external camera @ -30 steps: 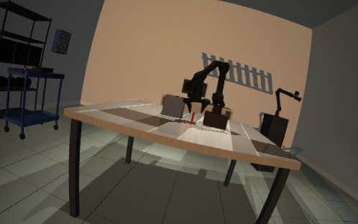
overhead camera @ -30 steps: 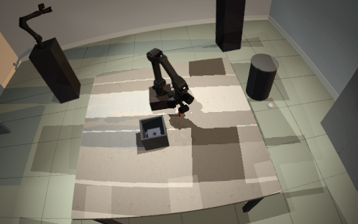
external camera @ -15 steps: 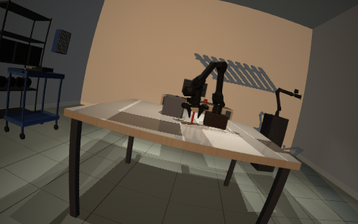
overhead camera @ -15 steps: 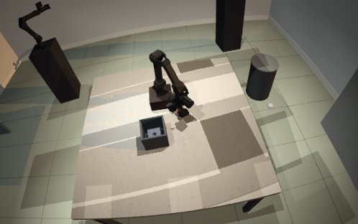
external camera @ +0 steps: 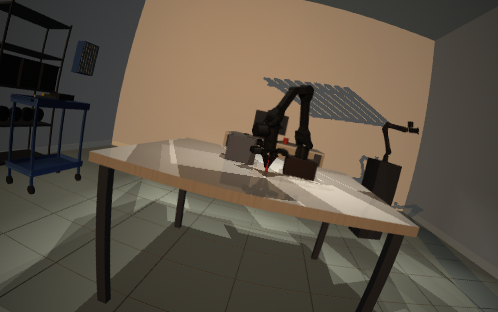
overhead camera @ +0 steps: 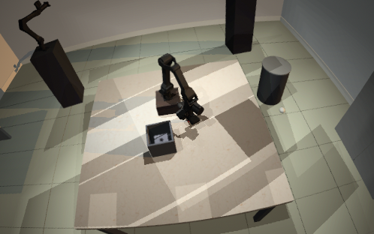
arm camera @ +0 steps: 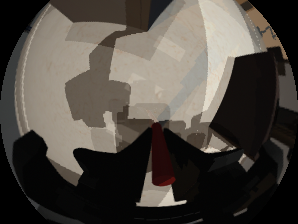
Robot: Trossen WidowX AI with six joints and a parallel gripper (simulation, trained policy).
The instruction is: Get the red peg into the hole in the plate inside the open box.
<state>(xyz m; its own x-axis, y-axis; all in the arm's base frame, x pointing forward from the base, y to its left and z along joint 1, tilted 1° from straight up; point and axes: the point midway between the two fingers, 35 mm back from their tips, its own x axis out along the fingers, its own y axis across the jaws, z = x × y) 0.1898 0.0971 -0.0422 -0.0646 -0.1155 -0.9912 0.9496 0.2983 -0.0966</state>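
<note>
My gripper tip is 20 cm to the left of the plate, 13 cm short of it and 3 cm below it. The rest, counted from my gripper tip: red peg: 2 cm above.
</note>
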